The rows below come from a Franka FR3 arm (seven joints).
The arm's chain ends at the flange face. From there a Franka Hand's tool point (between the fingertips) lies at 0.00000 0.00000 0.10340 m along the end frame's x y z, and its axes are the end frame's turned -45 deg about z.
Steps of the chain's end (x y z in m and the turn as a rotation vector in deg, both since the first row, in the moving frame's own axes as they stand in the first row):
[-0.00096, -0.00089, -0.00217, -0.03, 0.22, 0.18]
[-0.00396, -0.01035, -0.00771, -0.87, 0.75, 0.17]
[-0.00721, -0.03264, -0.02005, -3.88, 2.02, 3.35]
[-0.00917, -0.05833, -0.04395, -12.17, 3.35, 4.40]
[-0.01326, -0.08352, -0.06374, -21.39, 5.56, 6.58]
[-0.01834, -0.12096, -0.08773, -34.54, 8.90, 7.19]
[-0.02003, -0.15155, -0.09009, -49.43, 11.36, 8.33]
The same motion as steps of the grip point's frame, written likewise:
[0.00019, -0.00099, -0.00217, -0.18, 0.13, 0.18]
[0.00436, -0.00805, -0.00773, -1.15, -0.08, 0.17]
[0.01539, -0.02073, -0.02035, -4.17, -1.32, 3.35]
[0.02285, -0.02853, -0.04645, -10.97, -6.24, 4.40]
[0.02807, -0.03611, -0.07133, -19.06, -11.19, 6.58]
[0.03864, -0.04870, -0.10710, -30.72, -18.13, 7.19]
[0.04541, -0.05705, -0.12796, -42.99, -26.92, 8.33]

